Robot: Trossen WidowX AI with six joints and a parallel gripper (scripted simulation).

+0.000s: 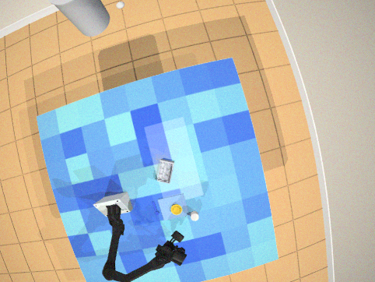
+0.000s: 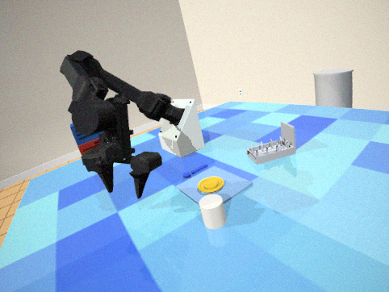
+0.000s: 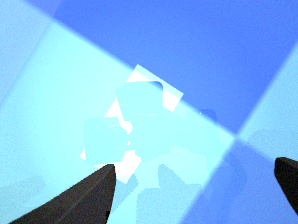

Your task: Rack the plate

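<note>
The yellow plate is 18 cm to the left of my gripper tip, 8 cm ahead of it and 4 cm below it. From my gripper tip the other things lie so: pale blue mat: 19 cm to the left, 6 cm ahead, 5 cm below; white cylinder: 17 cm ahead, 12 cm to the left, 3 cm below; grey dish rack: 41 cm to the left, 8 cm ahead, 3 cm below.
</note>
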